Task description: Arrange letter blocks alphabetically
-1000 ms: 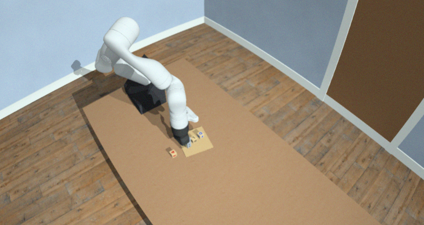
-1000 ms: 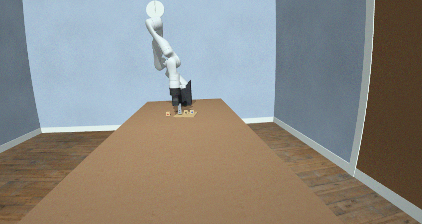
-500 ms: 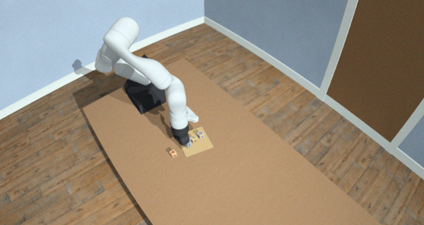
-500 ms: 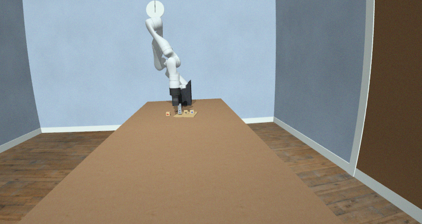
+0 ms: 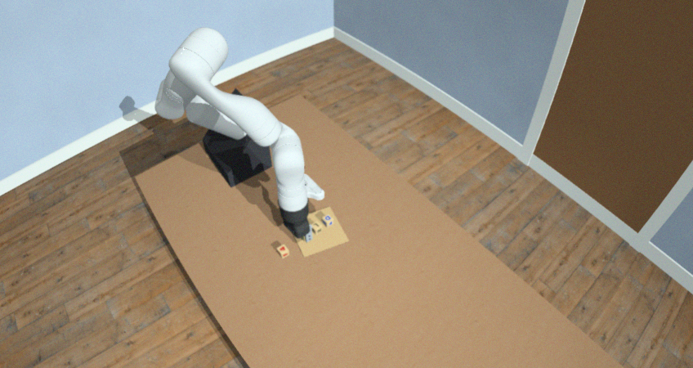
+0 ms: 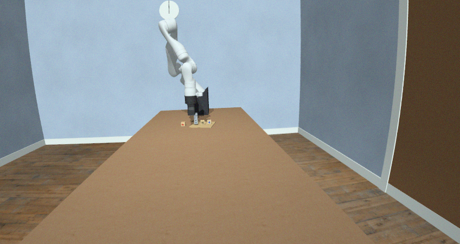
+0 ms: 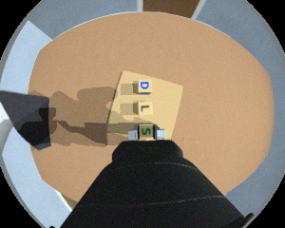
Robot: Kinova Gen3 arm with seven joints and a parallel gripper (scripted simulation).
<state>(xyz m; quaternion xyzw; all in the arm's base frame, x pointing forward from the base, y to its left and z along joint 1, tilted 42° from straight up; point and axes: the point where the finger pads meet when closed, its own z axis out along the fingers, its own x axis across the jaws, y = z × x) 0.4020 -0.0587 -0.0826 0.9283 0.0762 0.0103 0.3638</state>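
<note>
Right now the tan mat is 1 cm behind my hand, 4 cm to the left of it and 3 cm below it.
</note>
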